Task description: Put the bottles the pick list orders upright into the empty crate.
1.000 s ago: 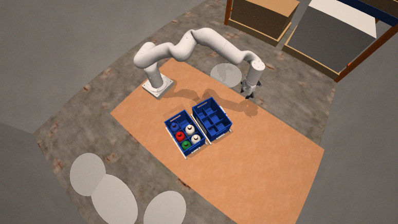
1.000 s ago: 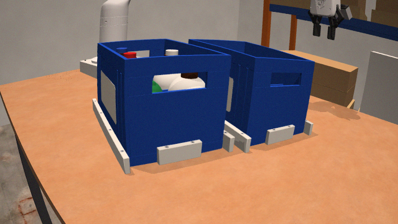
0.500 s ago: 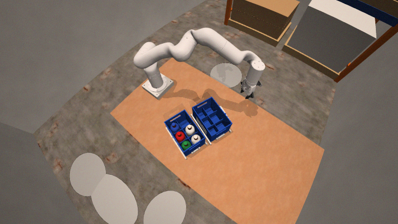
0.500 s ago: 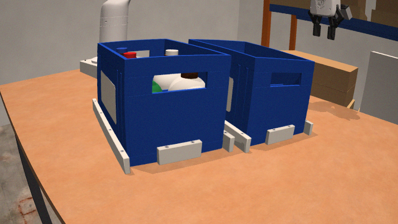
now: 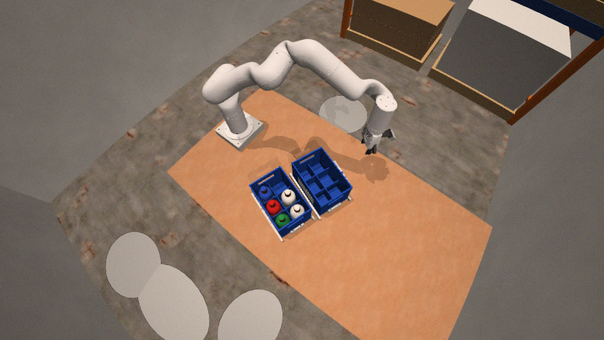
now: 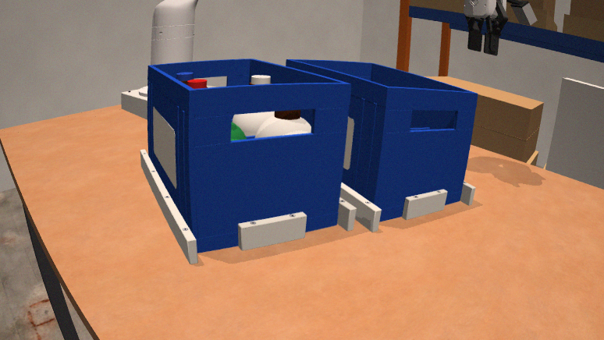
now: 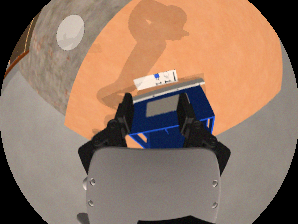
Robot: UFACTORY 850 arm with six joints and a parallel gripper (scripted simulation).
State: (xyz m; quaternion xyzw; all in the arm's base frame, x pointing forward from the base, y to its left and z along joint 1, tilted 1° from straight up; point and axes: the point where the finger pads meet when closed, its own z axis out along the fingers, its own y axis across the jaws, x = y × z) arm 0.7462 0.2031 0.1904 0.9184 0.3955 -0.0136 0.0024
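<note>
Now: the green bottle 510 mm to the right of my hand, 170 mm below it and 140 mm behind it. From my hand the other things lie so: white-label bottle: 390 mm to the right, 200 mm behind, 170 mm below; then pick list: 260 mm below, 80 mm to the right, 80 mm behind; then red bottle: 480 mm to the right, 220 mm behind, 170 mm below.
</note>
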